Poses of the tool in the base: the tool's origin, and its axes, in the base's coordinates. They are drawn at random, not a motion.
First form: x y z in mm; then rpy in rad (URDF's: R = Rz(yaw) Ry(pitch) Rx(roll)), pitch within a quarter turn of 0, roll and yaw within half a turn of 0.
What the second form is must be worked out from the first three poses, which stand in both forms.
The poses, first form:
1: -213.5 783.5 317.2 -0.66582 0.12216 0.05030
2: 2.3 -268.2 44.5 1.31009 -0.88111 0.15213
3: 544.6 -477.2 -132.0 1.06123 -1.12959 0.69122
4: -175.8 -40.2 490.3 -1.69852 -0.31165 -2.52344
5: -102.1 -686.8 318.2 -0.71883 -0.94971 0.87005
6: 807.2 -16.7 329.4 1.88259 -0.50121 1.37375
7: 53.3 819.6 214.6 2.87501 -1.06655 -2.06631
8: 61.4 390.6 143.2 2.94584 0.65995 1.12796
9: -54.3 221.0 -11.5 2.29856 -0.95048 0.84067
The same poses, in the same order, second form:
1: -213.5 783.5 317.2 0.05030 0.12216 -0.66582
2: 2.3 -268.2 44.5 0.15213 -0.88111 1.31009
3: 544.6 -477.2 -132.0 0.69122 -1.12959 1.06123
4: -175.8 -40.2 490.3 -2.52344 -0.31165 -1.69852
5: -102.1 -686.8 318.2 0.87005 -0.94971 -0.71883
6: 807.2 -16.7 329.4 1.37375 -0.50121 1.88259
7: 53.3 819.6 214.6 -2.06631 -1.06655 2.87501
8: 61.4 390.6 143.2 1.12796 0.65995 2.94584
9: -54.3 221.0 -11.5 0.84067 -0.95048 2.29856
